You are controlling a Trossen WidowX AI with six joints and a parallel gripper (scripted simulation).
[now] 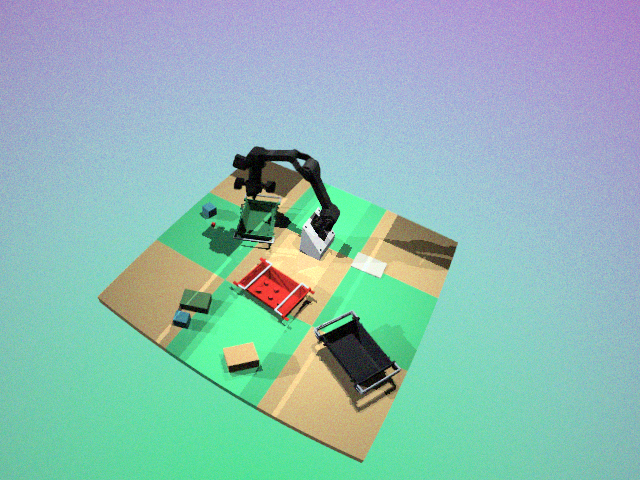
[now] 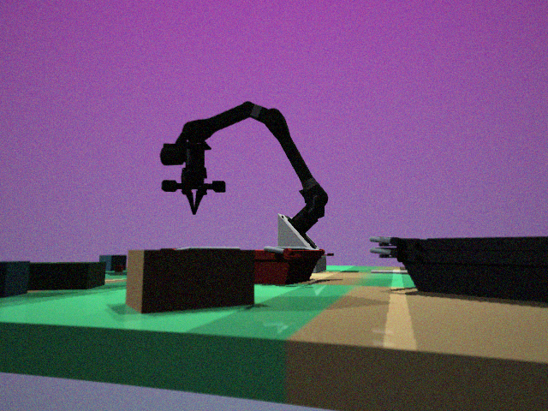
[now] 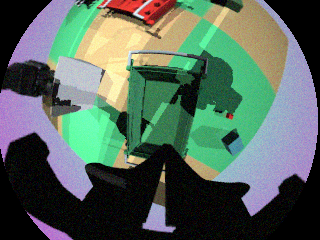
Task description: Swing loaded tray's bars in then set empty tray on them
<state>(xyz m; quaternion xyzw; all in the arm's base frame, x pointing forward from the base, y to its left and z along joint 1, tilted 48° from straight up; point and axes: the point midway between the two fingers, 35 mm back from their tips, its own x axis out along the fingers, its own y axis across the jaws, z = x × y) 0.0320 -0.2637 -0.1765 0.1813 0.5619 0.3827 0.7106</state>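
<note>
Right now my gripper tip is 1 cm past the green tray, 2 cm to the right of it and 12 cm above it. From my gripper tip the other things lie so: tiny red cube (10 cm ahead, 17 cm to the right, 16 cm below); then flat green block (54 cm ahead, 2 cm to the left, 15 cm below); then white flat plate (4 cm behind, 59 cm to the left, 16 cm below).
</note>
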